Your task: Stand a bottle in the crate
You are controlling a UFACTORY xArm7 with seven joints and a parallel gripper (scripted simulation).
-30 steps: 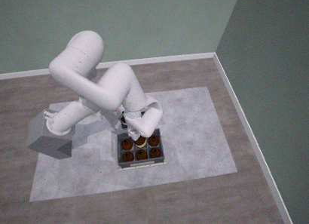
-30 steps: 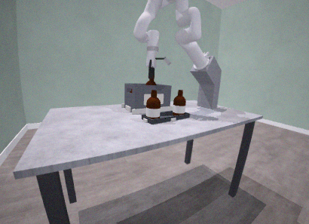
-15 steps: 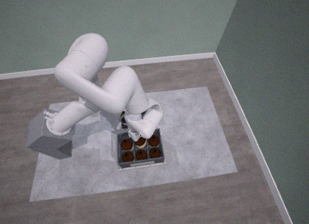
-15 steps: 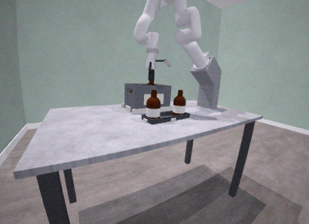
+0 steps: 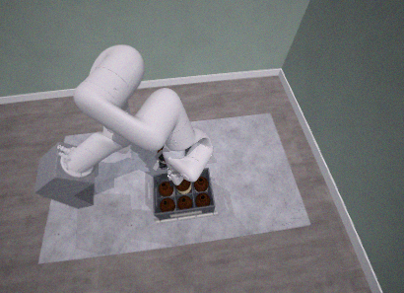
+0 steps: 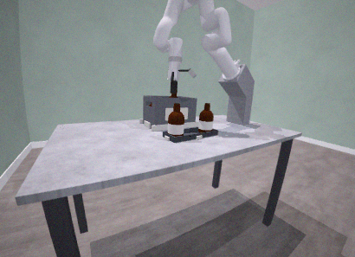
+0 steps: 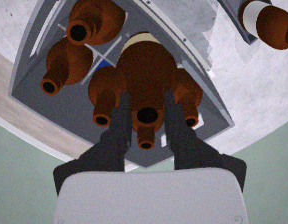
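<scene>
The glass bottle lies 8 cm below my hand. Also, from my hand: grey crate 13 cm below, 4 cm to the right, 1 cm ahead; then dark tray 21 cm below, 20 cm to the left, 6 cm behind.
</scene>
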